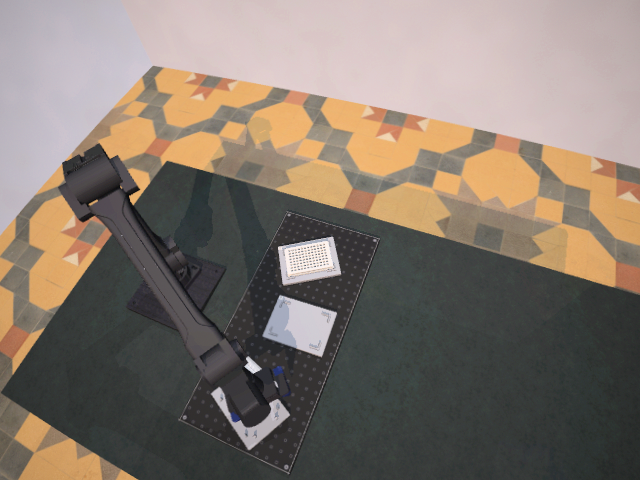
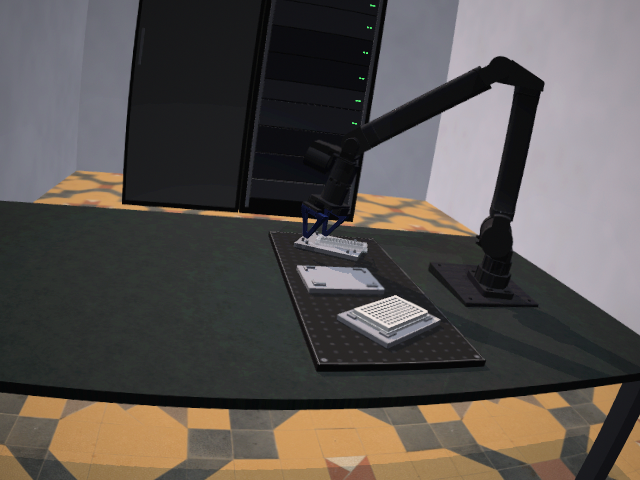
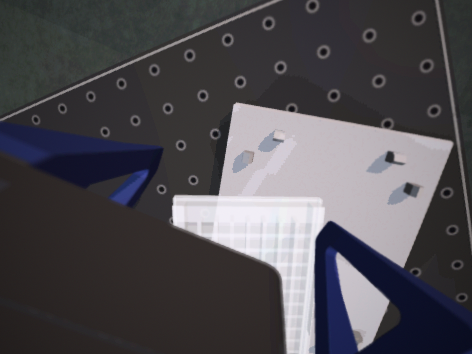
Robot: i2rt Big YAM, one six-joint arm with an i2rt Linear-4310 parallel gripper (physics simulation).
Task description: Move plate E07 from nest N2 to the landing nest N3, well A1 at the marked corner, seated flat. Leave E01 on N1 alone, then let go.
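Note:
Plate E07 (image 3: 247, 228) (image 2: 338, 244) (image 1: 251, 366), a clear white well plate, lies askew over the grey nest N3 (image 3: 343, 171) (image 1: 258, 431) at the near end of the black breadboard (image 1: 356, 269) (image 2: 330, 341) (image 3: 343, 64). One end of the plate hangs past the nest's edge, and it is not square between the corner pegs. My gripper (image 3: 244, 195) (image 2: 321, 222) (image 1: 256, 393) is open, its blue fingers wide on either side just above the plate and not touching it. Nest N2 (image 1: 302, 323) (image 2: 338, 277) in the middle is bare. Plate E01 (image 1: 309, 256) (image 2: 390, 311) sits on nest N1 (image 1: 289, 280) (image 2: 361, 325).
The arm's base (image 1: 201, 278) (image 2: 480, 296) is bolted to the dark green table beside the breadboard. A tall black server rack (image 2: 207, 103) stands behind the table. The breadboard's corner lies close beyond N3.

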